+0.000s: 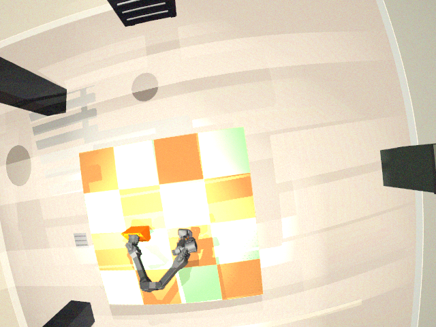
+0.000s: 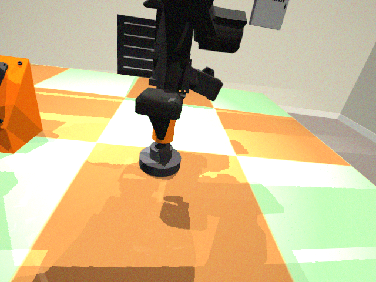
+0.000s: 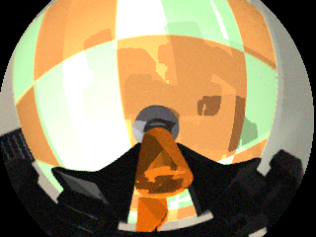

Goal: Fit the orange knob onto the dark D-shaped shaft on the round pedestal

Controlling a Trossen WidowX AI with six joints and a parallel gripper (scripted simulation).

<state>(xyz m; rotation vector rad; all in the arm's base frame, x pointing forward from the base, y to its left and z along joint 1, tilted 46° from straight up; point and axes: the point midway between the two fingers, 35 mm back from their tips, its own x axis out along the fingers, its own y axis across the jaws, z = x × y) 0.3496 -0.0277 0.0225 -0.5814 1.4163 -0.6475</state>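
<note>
Right now the knob is 2 cm above my gripper tip. The rest, counted from my gripper tip: pedestal (4 cm below).
</note>
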